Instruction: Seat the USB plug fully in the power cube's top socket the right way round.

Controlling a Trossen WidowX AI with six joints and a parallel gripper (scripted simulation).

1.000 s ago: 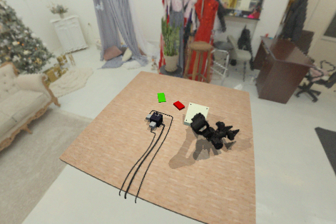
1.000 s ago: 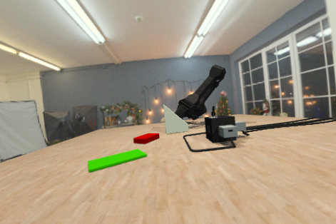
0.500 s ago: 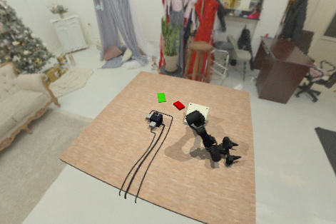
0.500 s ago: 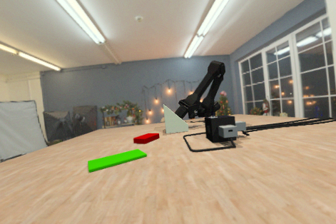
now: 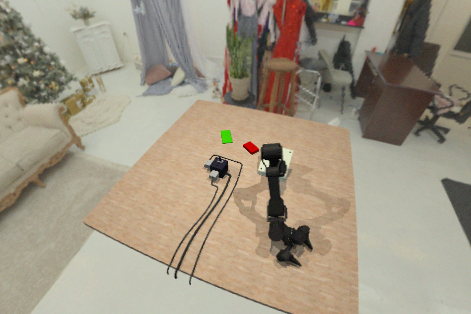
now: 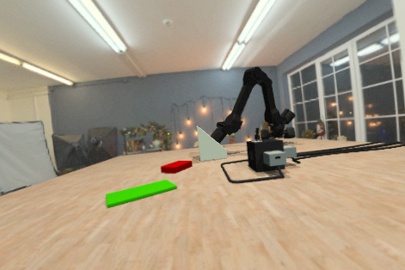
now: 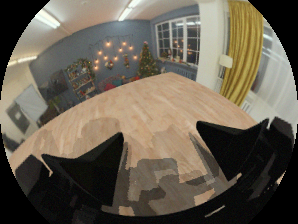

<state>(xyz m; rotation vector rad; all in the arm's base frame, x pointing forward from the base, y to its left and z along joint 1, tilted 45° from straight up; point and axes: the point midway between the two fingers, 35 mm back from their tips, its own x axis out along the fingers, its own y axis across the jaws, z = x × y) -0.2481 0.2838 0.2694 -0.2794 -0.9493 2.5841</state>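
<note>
Now: the usb plug 580 mm ahead of my gripper tip, 280 mm to the right of it and 70 mm above it. From my gripper tip the other things lie so: usb socket (580 mm ahead, 280 mm to the right, 40 mm above); flat red block (540 mm to the right, 500 mm ahead, 20 mm below); flat green block (710 mm ahead, 570 mm to the right, 20 mm below).
</note>
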